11 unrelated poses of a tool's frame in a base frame.
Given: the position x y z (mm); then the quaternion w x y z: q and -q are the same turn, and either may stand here.
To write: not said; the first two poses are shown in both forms.
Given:
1: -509, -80, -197, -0.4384, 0.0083, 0.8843, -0.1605
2: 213, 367, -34, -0.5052, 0.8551, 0.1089, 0.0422
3: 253, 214, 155, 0.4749, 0.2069, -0.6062, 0.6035
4: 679, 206, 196, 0.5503, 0.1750, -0.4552, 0.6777
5: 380, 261, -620, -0.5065, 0.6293, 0.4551, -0.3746
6: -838, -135, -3, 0.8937, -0.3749, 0.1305, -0.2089
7: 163, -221, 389, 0.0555, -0.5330, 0.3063, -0.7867
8: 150, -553, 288, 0.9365, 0.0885, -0.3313, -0.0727
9: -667, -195, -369, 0.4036, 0.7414, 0.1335, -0.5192
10: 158, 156, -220, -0.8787, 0.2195, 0.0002, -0.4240
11: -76, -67, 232, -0.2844, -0.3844, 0.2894, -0.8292
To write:
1: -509, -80, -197, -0.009, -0.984, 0.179, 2.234
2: 213, 367, -34, -0.991, -0.126, -0.049, 2.082
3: 253, 214, 155, 0.235, -0.689, 0.686, 2.152
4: 679, 206, 196, 0.210, -0.545, 0.812, 1.976
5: 380, 261, -620, -0.730, -0.528, 0.434, 2.079
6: -838, -135, -3, -0.836, 0.291, -0.466, 0.930
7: 163, -221, 389, -0.534, 0.307, -0.788, 3.031
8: 150, -553, 288, 0.252, -0.945, -0.207, 0.716
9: -667, -195, -369, 0.810, 0.146, -0.567, 2.311
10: 158, 156, -220, -0.460, 0.000, 0.888, 0.995
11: -76, -67, 232, 0.401, -0.302, 0.865, 2.565
